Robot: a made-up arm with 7 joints.
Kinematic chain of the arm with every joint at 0, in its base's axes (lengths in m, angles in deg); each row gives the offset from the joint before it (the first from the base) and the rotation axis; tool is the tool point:
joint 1: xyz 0 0.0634 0 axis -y
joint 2: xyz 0 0.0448 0 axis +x
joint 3: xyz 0 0 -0.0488 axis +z
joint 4: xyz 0 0 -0.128 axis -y
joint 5: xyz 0 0 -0.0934 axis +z
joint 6: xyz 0 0 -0.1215 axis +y
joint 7: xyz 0 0 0 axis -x
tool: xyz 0 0 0
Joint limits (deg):
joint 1: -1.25..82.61
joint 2: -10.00..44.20
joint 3: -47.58..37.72
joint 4: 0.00..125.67
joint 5: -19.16..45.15
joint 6: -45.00..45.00
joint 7: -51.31..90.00
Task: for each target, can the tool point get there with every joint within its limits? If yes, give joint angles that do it. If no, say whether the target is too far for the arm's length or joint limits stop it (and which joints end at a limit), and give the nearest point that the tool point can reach.
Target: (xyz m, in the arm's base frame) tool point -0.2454 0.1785 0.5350
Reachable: no: too far | nearest point 0.0061 0.2144 0.1614 | short by 0.452 m
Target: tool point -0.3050 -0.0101 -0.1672
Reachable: no: joint limits stop it (at a limit: joint 1, joint 2, joint 4) | nearest point -0.0084 0.0402 -0.3857 | short by 0.372 m
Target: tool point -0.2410 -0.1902 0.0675
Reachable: no: joint limits stop it (at a limit: joint 1, joint 2, joint 3, joint 4) | nearest point 0.0432 -0.0277 0.1131 | short by 0.331 m
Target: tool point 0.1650 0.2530 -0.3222
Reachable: yes | joints 20.79 20.11 17.08 11.21 -2.15 3.08 43.16
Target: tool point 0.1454 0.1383 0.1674
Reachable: yes | joints 75.50 32.74 -8.07 111.09 14.48 11.48 33.81
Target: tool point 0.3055 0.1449 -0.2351
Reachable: yes | joints 43.61 9.34 -23.43 17.41 28.86 -15.64 16.97
